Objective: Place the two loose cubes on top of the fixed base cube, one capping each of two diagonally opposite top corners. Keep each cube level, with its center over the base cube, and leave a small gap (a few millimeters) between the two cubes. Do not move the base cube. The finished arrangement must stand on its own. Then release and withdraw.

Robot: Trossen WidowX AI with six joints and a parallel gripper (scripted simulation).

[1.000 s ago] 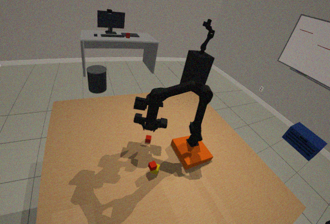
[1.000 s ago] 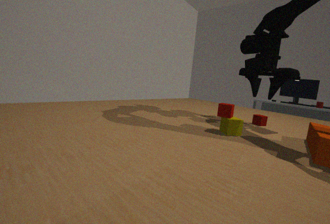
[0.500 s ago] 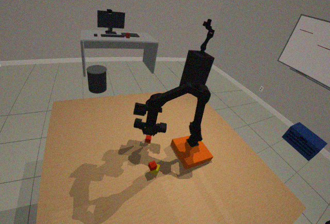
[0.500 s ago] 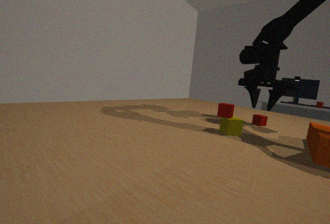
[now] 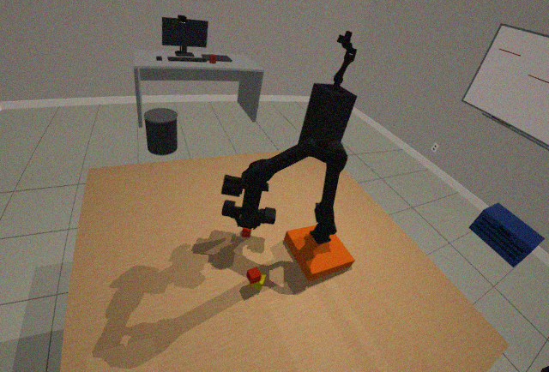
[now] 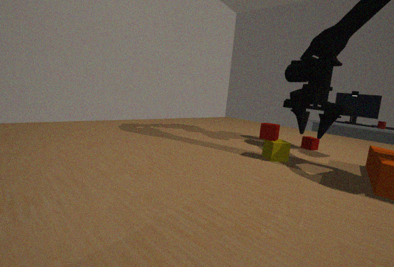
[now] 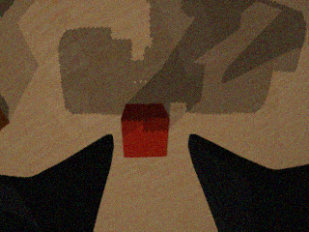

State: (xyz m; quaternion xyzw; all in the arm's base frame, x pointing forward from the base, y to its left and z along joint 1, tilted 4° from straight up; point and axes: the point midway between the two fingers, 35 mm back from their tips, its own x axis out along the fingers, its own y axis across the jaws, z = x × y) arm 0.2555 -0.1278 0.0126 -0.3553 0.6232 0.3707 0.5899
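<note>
The red cube lies 20 mm below my gripper tip. Round my gripper tip: yellow base cube 210 mm to the left, 40 mm ahead, 20 mm below.
</note>
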